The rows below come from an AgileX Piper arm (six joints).
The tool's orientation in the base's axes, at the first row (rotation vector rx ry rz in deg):
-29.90 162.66 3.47
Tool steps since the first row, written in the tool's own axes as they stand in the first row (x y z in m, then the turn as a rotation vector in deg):
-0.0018 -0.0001 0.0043 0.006 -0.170 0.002
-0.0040 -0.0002 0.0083 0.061 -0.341 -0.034
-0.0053 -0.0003 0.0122 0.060 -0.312 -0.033
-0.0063 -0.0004 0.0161 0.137 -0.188 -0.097
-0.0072 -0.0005 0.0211 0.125 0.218 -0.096
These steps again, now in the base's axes. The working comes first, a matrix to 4 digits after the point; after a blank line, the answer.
The tool's axes in the first row as the columns of a matrix, in the base's axes (used below as rounded here):
-0.9035 -0.3550 0.2400
-0.3445 0.9348 0.0861
-0.2550 -0.0049 -0.9669

0.0027 0.0009 -0.0037 0.055 -0.161 -0.003
0.0057 0.0019 -0.0070 0.058 -0.343 0.019
0.0078 0.0026 -0.0104 0.049 -0.315 0.018
0.0097 0.0032 -0.0140 -0.080 -0.231 0.060
0.0117 0.0038 -0.0186 -0.213 0.152 0.060

